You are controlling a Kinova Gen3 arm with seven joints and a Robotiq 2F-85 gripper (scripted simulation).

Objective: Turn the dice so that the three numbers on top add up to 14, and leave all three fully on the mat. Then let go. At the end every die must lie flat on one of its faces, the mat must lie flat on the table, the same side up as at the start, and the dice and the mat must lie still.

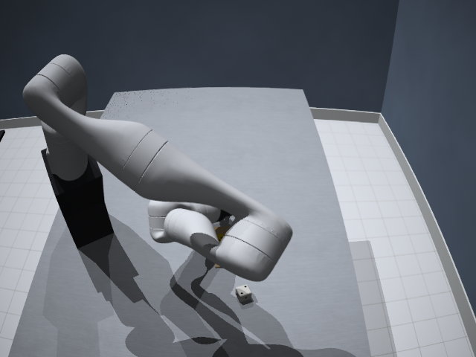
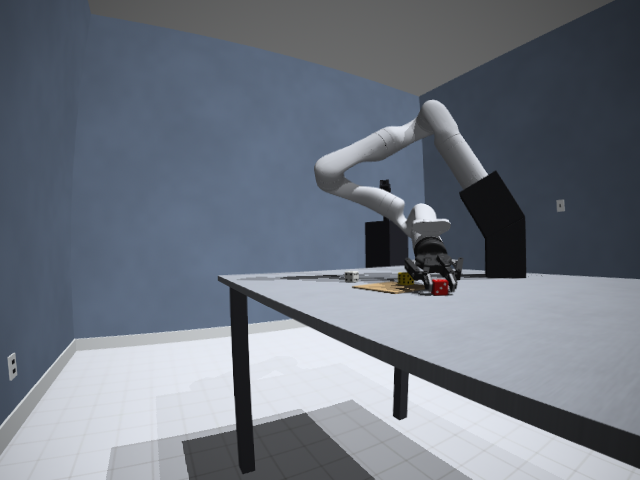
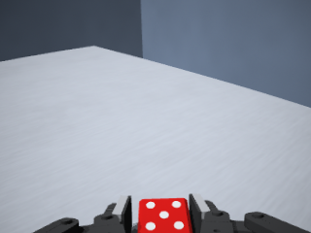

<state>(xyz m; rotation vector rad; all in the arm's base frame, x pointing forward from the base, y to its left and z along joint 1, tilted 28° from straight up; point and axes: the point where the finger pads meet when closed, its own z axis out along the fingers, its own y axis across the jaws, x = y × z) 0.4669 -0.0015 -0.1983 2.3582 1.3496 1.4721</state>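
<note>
My gripper is now 10 mm above the red die. The rest, counted from my hand: tan mat (140 mm to the right, 20 mm below, 20 mm behind); yellow die (130 mm to the right, 70 mm behind); white die (310 mm to the right, 50 mm behind, 10 mm below).
</note>
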